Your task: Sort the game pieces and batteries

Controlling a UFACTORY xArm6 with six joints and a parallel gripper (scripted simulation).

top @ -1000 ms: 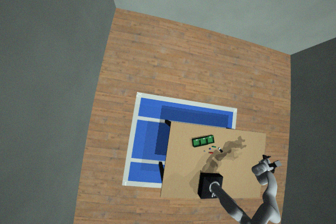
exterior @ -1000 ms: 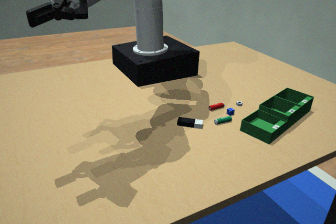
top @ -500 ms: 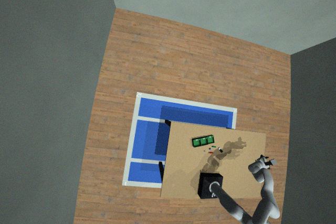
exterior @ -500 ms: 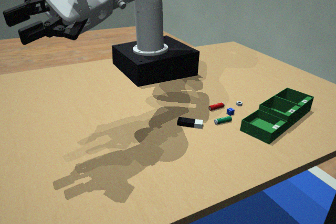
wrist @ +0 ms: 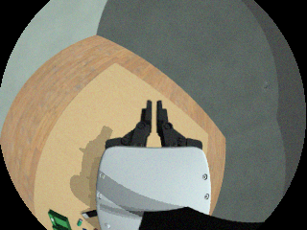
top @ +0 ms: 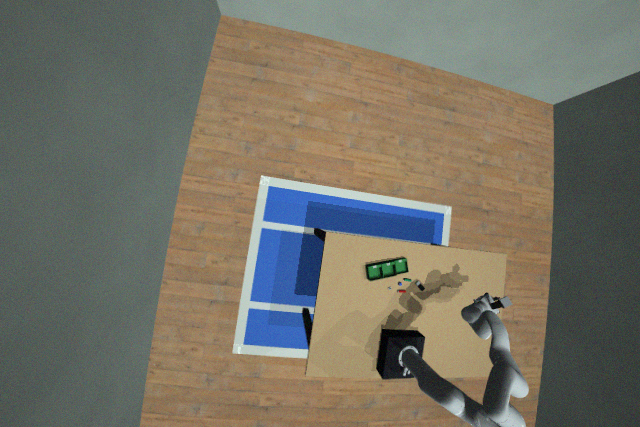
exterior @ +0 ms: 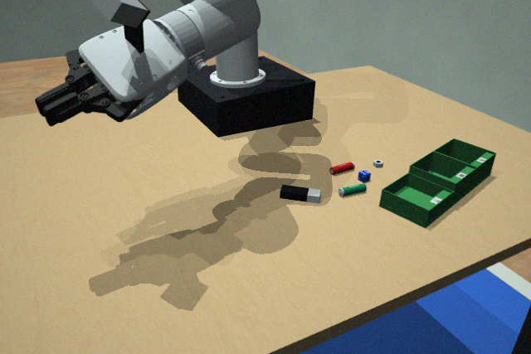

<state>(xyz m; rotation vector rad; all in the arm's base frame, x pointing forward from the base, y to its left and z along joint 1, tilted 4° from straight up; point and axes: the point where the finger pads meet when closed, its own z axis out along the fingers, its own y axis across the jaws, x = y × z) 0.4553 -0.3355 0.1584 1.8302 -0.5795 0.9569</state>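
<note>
My hand is 2 cm past the three joined green bins, 59 cm to the right of it and 20 cm above it. Round my hand: red battery: 13 cm behind, 45 cm to the left, 21 cm below; then green battery: 5 cm behind, 43 cm to the left, 21 cm below; then blue die: 9 cm behind, 47 cm to the left, 21 cm below.
</note>
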